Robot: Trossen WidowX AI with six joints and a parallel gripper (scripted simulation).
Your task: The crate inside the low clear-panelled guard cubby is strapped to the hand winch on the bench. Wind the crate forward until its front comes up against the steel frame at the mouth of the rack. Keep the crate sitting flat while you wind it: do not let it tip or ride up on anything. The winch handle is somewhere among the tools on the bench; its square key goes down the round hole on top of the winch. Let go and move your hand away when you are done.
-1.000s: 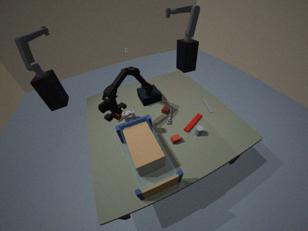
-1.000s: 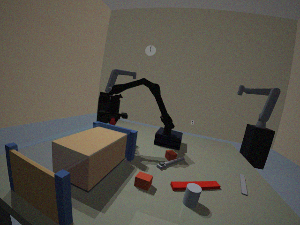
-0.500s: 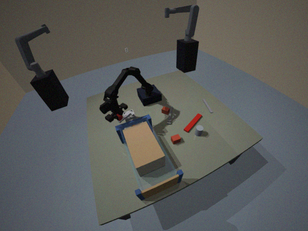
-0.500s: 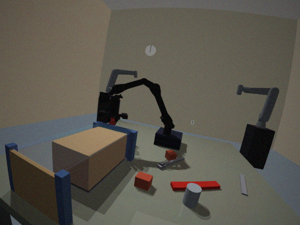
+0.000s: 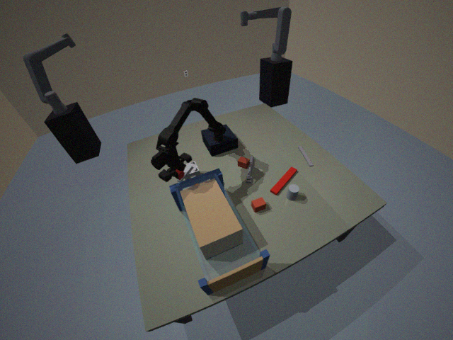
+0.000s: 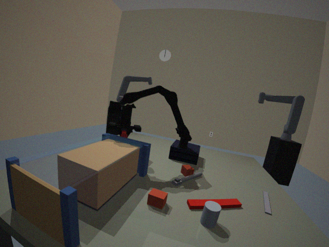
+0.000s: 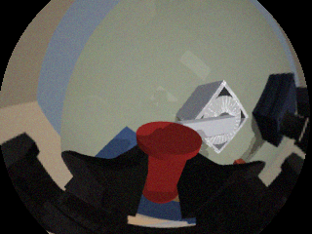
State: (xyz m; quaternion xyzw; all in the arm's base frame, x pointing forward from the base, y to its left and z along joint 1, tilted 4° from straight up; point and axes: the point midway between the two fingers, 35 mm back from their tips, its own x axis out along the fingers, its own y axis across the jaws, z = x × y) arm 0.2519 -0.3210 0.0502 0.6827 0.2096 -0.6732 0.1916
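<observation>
Now: the hand winch 8 cm behind my gripper tip, 6 cm to the left of it and 8 cm below it. Round my gripper tip: red knob 2 cm above; then winch handle 3 cm behind, 3 cm to the left, 1 cm below; then red bar 19 cm ahead, 55 cm to the left, 11 cm below.
</observation>
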